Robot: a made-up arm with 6 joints. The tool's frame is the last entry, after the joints. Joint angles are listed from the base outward. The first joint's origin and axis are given. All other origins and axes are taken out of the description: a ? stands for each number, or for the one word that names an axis. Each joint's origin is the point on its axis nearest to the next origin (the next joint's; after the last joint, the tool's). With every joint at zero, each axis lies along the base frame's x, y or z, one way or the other. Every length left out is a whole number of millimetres.
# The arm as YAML. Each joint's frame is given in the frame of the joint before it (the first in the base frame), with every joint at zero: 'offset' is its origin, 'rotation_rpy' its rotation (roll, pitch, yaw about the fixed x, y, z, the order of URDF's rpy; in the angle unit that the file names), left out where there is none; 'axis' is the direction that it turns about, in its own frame. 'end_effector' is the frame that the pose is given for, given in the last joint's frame.
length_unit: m
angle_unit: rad
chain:
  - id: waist
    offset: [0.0, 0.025, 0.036]
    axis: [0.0, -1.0, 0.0]
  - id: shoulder
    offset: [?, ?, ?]
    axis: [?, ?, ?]
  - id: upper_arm
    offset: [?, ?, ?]
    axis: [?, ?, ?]
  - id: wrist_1
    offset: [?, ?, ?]
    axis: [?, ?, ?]
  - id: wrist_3
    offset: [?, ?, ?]
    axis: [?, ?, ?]
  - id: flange
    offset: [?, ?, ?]
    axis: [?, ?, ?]
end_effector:
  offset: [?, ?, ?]
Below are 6 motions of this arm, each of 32 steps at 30 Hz.
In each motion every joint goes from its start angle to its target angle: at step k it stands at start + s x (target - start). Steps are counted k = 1, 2, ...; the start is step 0. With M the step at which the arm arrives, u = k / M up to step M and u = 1 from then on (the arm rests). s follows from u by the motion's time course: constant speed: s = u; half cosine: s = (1 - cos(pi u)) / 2; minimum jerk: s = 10 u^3 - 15 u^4 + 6 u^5.
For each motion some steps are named. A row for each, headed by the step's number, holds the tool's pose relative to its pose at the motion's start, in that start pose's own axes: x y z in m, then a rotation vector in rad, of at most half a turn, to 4 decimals.
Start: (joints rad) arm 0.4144 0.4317 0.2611 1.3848 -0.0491 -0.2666
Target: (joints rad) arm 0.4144 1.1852 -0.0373 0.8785 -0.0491 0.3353
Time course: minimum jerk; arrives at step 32
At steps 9, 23, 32:
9: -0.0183 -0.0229 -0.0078 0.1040 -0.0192 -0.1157
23: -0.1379 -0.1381 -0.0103 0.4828 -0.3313 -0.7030
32: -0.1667 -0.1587 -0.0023 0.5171 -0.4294 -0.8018

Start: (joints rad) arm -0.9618 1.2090 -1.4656 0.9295 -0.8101 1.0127
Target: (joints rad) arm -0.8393 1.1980 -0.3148 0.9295 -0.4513 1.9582
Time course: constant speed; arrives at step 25
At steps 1, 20, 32:
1: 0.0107 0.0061 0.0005 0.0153 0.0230 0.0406
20: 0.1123 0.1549 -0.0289 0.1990 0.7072 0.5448
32: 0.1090 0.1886 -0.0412 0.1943 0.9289 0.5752

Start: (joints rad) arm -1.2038 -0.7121 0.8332 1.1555 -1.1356 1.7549
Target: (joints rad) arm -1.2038 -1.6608 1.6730 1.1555 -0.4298 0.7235
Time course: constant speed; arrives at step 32
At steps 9, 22, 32:
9: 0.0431 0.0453 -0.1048 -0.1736 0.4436 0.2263
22: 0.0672 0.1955 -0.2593 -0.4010 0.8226 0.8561
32: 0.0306 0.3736 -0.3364 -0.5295 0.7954 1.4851

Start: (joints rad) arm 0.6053 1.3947 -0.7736 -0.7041 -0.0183 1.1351
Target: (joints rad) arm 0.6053 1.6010 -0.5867 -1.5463 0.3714 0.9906
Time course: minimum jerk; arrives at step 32
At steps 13, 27, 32:
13: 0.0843 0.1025 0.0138 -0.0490 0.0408 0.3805
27: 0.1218 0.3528 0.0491 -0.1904 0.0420 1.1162
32: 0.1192 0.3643 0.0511 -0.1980 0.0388 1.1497

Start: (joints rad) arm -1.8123 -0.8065 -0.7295 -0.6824 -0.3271 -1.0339
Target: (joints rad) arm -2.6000 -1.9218 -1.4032 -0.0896 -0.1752 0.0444
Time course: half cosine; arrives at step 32
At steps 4, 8, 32:
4: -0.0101 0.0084 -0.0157 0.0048 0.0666 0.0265
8: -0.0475 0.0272 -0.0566 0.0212 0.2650 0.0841
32: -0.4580 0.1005 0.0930 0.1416 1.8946 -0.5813

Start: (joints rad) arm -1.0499 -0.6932 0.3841 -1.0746 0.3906 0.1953
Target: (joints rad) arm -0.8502 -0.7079 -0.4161 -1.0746 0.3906 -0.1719
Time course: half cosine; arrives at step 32
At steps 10, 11, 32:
10: -0.0177 -0.0169 0.0513 -0.2188 0.0099 -0.0676
11: -0.0214 -0.0191 0.0614 -0.2600 0.0121 -0.0808
32: -0.0985 -0.0051 0.2435 -0.9596 0.0755 -0.3433

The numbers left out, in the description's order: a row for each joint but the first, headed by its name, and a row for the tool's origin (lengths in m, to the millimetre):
shoulder: xyz 0.095 0.0 0.238, axis -1.0 0.0 0.0
upper_arm: xyz 0.0 -0.001 -0.041, axis 0.0 0.0 1.0
wrist_1: xyz -0.095 -0.037 0.0, axis 0.0 1.0 0.0
wrist_3: xyz 0.168 0.0 -0.159, axis 0.0 0.0 1.0
flange: xyz 0.106 -0.075 0.0, axis 1.0 0.0 0.0
tool: xyz 0.0 -0.095 -0.04

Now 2 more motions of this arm.
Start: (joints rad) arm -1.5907 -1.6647 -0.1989 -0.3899 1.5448 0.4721
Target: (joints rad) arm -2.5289 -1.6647 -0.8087 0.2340 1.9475 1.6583
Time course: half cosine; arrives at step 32
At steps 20, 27, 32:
20: -0.1927 -0.0107 -0.1481 1.1146 -0.5578 -0.6227
27: -0.2059 -0.0105 -0.1545 1.3892 -0.9995 -0.6403
32: -0.2081 -0.0141 -0.1519 1.4357 -1.1142 -0.6200

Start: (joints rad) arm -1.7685 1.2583 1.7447 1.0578 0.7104 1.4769
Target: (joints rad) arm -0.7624 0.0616 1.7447 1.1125 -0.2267 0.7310
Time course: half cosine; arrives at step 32
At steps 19, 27, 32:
19: -0.0447 0.1596 0.1450 -0.4712 -1.4747 0.2188
27: -0.1688 0.2040 0.0950 -0.5153 -2.2025 0.0282
32: -0.1906 0.2109 0.0735 -0.5060 -2.3444 -0.0295

